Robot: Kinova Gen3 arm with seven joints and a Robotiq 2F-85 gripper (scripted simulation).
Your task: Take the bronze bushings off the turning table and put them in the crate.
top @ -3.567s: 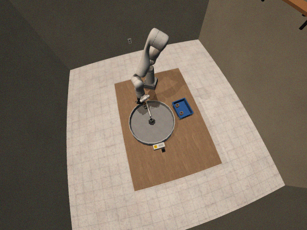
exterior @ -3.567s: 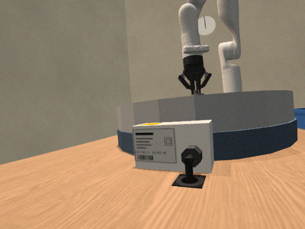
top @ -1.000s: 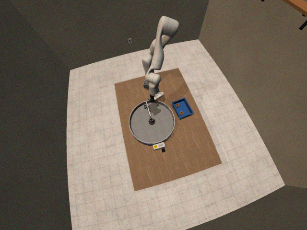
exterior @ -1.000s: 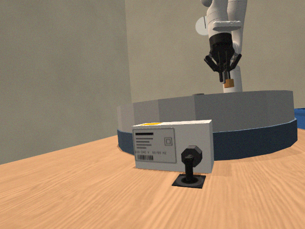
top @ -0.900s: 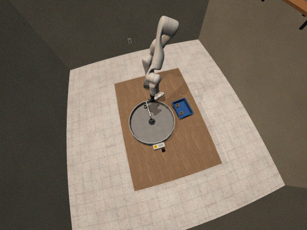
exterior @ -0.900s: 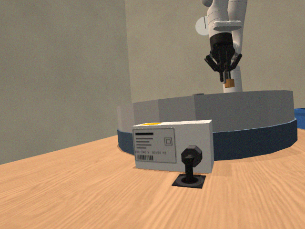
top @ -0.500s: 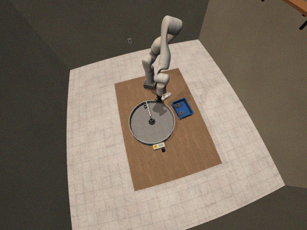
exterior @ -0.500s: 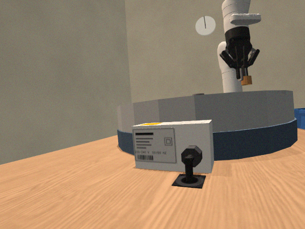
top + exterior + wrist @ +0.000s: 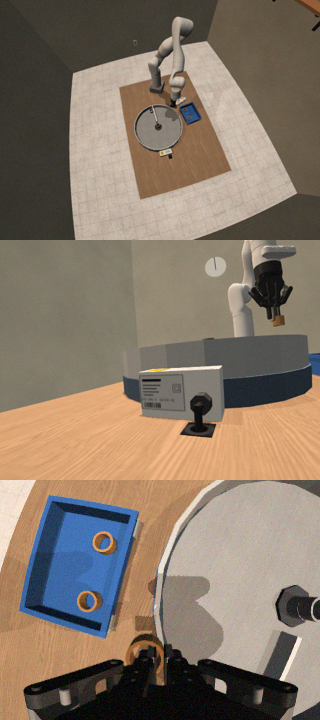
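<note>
The blue crate is 70 mm ahead of my hand, 140 mm to the left of it and 150 mm below it. The rest, counted from my hand: turning table: 100 mm ahead, 200 mm to the right, 120 mm below.
</note>
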